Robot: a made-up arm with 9 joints.
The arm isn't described. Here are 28 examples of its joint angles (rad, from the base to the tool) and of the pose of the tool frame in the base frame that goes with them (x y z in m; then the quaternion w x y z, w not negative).
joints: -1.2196 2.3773 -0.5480 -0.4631 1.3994 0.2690 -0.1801 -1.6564 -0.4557
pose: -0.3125 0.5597 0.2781 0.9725 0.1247 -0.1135 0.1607
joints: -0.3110 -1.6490 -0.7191 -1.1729 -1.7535 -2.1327 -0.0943 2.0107 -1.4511
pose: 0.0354 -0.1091 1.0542 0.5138 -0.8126 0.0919 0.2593
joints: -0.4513 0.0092 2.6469 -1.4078 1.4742 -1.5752 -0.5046 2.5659 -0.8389
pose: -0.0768 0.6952 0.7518 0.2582 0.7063 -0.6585 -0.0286
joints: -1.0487 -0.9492 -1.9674 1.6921 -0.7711 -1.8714 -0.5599 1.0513 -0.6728
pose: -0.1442 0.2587 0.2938 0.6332 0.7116 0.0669 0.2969
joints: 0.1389 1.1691 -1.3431 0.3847 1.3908 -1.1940 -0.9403 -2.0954 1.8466
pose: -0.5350 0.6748 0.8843 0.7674 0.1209 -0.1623 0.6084
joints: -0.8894 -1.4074 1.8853 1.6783 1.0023 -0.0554 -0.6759 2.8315 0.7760
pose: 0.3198 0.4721 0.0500 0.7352 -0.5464 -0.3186 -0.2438
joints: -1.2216 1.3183 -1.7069 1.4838 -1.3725 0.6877 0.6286 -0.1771 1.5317
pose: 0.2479 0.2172 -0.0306 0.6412 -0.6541 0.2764 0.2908
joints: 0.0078 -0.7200 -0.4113 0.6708 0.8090 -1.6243 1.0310 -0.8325 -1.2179
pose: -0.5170 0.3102 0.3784 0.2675 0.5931 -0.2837 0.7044
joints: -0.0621 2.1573 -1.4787 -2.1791 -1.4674 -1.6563 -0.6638 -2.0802 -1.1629
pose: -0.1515 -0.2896 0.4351 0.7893 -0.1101 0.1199 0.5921
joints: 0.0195 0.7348 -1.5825 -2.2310 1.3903 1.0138 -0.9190 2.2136 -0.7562
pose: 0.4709 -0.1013 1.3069 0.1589 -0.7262 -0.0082 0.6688
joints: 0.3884 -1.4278 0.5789 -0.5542 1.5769 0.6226 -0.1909 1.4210 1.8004
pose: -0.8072 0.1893 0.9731 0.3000 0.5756 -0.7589 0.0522
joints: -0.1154 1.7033 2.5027 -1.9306 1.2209 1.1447 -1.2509 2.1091 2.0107
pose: -0.0862 -0.5038 1.1613 0.0539 0.9181 -0.1250 0.3723
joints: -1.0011 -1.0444 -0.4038 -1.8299 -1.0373 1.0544 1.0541 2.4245 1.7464
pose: 0.0892 -0.0495 1.1528 0.3968 0.8123 -0.4244 -0.0505
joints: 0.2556 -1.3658 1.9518 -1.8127 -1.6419 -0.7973 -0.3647 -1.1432 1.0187
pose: -0.2129 -0.3347 1.1261 0.0136 0.3550 -0.3040 -0.8840
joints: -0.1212 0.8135 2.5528 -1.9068 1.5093 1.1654 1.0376 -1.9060 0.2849
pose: -0.1332 0.2803 1.1806 0.7999 0.5298 0.1685 -0.2260
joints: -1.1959 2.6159 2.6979 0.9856 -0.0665 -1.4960 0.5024 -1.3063 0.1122
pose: 0.8818 0.7626 0.2023 0.7639 -0.2707 -0.5042 -0.2983
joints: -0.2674 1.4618 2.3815 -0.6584 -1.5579 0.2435 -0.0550 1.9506 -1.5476
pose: 0.5767 0.3092 1.0349 0.3048 -0.4009 -0.5266 0.6849
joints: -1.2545 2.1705 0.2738 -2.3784 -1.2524 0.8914 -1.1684 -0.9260 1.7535
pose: 0.3355 0.2760 0.0779 0.3588 0.1057 0.5537 -0.7440
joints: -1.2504 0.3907 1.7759 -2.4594 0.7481 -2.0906 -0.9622 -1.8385 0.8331
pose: -0.4467 0.1879 0.7027 0.3478 -0.6613 0.6586 0.0893
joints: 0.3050 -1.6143 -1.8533 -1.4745 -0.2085 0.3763 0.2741 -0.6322 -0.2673
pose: -0.1330 -0.3059 0.2795 0.5709 -0.0272 -0.2800 0.7713
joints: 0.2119 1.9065 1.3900 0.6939 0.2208 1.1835 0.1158 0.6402 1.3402
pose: -0.8314 0.0256 0.9518 0.1118 -0.7828 0.6122 0.0018
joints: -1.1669 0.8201 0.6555 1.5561 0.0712 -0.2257 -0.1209 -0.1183 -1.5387
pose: 0.3942 0.2365 1.5016 0.1694 0.2161 0.9582 -0.0802
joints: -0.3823 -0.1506 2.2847 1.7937 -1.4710 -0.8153 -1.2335 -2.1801 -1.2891
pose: -0.7106 -0.0330 0.8840 0.7577 -0.2233 0.6132 -0.0005
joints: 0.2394 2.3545 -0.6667 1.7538 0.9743 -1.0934 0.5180 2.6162 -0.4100
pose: -0.1366 0.3244 1.3600 0.0248 -0.8355 0.1401 0.5307
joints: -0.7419 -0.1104 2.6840 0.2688 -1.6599 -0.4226 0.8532 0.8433 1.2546
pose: 0.4640 -0.5431 0.6793 0.0580 -0.9478 -0.3064 0.0662
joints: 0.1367 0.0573 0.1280 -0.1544 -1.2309 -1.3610 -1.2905 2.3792 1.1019
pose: 0.2464 0.1279 0.4904 0.6091 0.0106 0.5497 -0.5716
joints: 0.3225 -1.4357 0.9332 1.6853 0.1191 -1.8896 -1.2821 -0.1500 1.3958
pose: -0.8361 0.0810 0.4681 0.2564 0.7193 -0.5380 0.3571
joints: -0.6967 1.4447 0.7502 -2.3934 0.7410 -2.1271 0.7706 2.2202 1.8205
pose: 0.1845 0.7830 0.7972 0.6933 -0.4081 -0.5656 0.1811
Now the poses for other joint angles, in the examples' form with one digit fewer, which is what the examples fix.
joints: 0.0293 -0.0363 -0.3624 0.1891 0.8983 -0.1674 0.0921 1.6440 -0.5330
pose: -0.459 0.427 0.539 0.742 -0.382 0.184 -0.519
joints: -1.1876 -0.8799 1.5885 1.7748 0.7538 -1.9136 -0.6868 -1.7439 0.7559
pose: -0.548 -0.087 0.456 0.657 -0.039 -0.017 0.752
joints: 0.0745 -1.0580 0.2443 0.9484 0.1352 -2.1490 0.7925 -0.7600 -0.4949
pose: -0.018 0.091 0.025 0.138 -0.240 0.245 -0.929
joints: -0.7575 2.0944 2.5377 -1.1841 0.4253 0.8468 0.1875 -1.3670 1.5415
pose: 0.634 0.363 1.237 0.758 0.613 0.217 -0.049
